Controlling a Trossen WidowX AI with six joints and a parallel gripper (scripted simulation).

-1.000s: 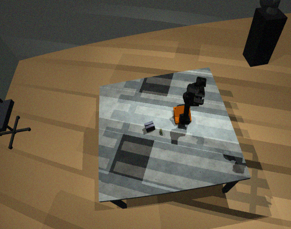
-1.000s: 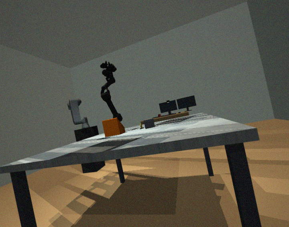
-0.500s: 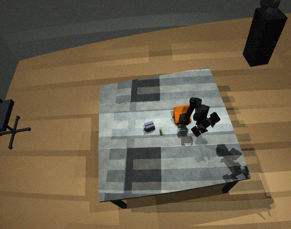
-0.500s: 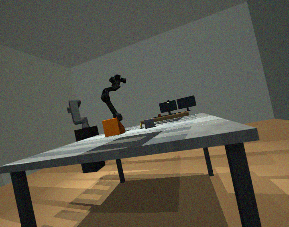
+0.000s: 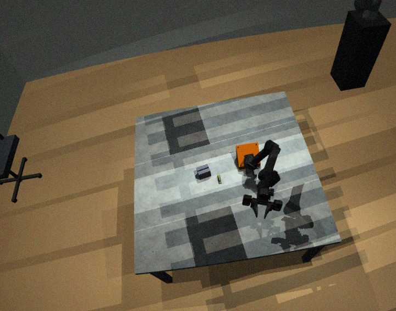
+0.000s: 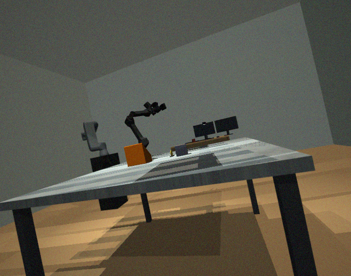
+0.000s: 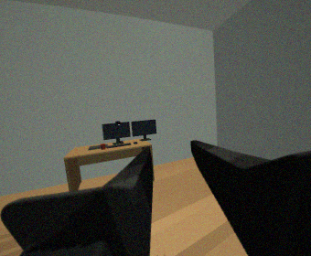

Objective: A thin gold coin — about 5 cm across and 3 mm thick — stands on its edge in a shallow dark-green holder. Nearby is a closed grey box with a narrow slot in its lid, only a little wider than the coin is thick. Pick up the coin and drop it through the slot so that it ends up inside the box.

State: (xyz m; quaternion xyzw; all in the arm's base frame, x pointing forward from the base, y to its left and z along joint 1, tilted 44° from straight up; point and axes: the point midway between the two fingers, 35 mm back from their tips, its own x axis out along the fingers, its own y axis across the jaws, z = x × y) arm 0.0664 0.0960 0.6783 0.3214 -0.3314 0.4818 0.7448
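The gold coin is 50 cm to the right of my gripper tip, 47 cm below it and 14 cm ahead of it.
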